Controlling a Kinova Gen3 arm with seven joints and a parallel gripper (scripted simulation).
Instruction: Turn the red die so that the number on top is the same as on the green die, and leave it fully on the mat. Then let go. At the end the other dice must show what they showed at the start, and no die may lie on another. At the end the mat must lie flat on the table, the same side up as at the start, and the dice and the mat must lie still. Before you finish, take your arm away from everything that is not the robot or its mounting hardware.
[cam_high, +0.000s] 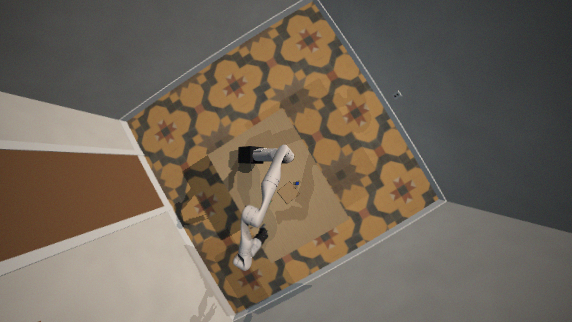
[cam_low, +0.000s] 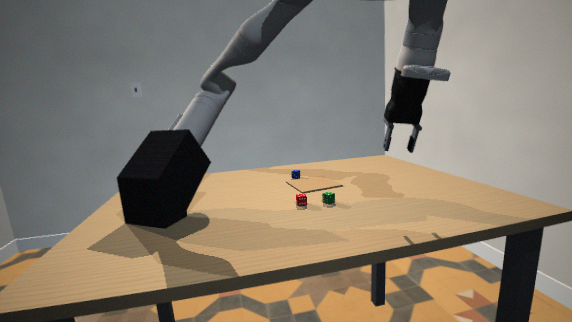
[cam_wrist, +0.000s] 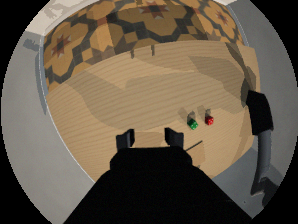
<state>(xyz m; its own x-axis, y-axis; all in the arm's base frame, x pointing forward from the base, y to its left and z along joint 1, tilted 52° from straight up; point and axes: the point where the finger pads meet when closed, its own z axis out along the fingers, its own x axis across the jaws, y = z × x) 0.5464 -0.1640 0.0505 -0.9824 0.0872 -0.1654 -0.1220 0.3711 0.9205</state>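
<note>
Now: hand 170 mm past the green die, 150 mm above it and 50 mm to the right of it. From my hand the other things lie so: tan mat: 230 mm to the left, 210 mm behind, 160 mm below; blue die: 320 mm to the left, 280 mm behind, 150 mm below; red die: 240 mm behind, 150 mm below, 40 mm to the left.
</note>
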